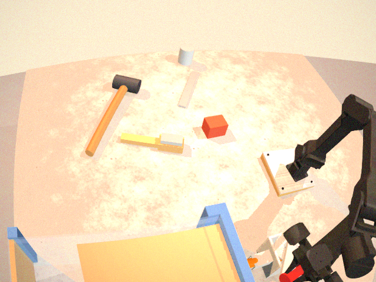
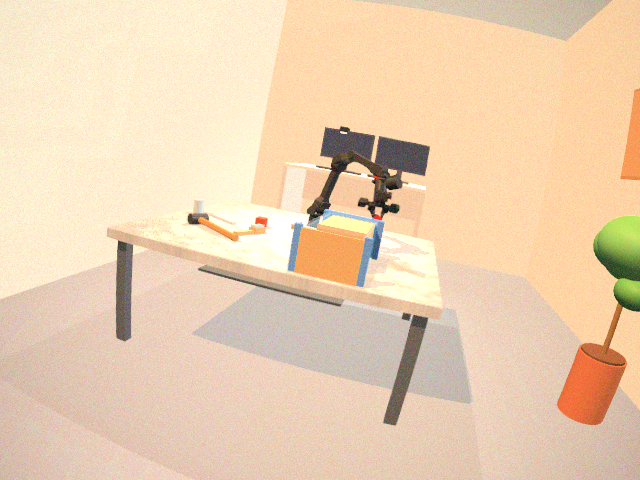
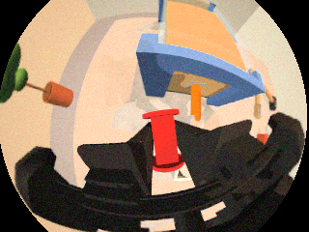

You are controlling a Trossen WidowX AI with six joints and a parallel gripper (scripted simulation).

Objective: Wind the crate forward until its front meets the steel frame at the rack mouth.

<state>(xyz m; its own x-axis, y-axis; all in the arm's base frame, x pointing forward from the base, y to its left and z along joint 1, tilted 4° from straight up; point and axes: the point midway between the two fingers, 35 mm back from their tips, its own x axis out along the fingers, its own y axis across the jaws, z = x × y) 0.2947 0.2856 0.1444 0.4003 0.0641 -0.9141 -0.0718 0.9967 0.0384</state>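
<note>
Now: the red knob 20 mm behind my gripper tip. The rest, counted from my gripper tip: crank handle 40 mm behind, 30 mm to the right, 30 mm below; then yellow hand tool 60 mm ahead, 540 mm to the right, 120 mm below; then hand winch 100 mm behind, 80 mm to the right, 100 mm below.
</note>
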